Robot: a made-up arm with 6 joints. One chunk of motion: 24 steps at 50 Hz.
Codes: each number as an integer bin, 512 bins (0 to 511) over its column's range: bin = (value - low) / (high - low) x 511, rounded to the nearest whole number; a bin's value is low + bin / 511 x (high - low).
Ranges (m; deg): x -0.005..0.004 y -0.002..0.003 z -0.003..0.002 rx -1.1..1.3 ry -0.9..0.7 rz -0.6..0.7
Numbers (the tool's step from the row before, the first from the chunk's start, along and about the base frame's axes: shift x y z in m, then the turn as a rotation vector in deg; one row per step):
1: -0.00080 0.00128 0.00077 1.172 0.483 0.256
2: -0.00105 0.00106 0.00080 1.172 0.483 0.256
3: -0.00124 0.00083 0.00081 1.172 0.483 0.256
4: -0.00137 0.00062 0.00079 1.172 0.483 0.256
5: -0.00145 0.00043 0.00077 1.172 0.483 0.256
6: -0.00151 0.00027 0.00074 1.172 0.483 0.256
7: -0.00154 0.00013 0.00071 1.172 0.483 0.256
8: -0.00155 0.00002 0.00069 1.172 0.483 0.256
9: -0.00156 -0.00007 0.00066 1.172 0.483 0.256
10: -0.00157 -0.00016 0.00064 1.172 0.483 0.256
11: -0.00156 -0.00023 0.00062 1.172 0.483 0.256
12: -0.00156 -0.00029 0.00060 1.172 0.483 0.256
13: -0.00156 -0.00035 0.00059 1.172 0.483 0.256
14: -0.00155 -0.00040 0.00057 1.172 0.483 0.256
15: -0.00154 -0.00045 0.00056 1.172 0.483 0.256
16: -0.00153 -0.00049 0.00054 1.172 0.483 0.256
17: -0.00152 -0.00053 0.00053 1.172 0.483 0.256
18: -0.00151 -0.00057 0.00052 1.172 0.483 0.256
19: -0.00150 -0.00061 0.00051 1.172 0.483 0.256
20: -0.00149 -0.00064 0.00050 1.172 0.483 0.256
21: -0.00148 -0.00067 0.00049 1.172 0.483 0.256
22: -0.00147 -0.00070 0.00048 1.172 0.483 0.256
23: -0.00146 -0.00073 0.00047 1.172 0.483 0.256
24: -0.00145 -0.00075 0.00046 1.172 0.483 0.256
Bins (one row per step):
1: 238 335 385 484 442 336
2: 224 313 388 484 442 336
3: 213 289 389 484 442 336
4: 206 268 387 484 442 336
5: 202 248 385 484 442 336
6: 198 232 382 484 442 336
7: 196 218 379 484 442 336
8: 196 206 377 484 442 336
9: 195 197 374 484 442 336
10: 195 188 372 484 442 336
11: 195 181 370 484 442 336
12: 195 175 368 484 442 336
13: 195 169 367 484 442 336
14: 196 164 365 484 442 336
15: 196 158 364 484 442 336
16: 197 154 362 484 442 336
17: 198 150 361 484 442 336
18: 198 146 360 484 442 336
19: 199 142 359 484 442 336
20: 199 139 358 484 442 336
21: 200 136 357 484 442 336
22: 200 133 356 484 442 336
23: 201 130 355 484 442 336
24: 202 128 354 484 442 336

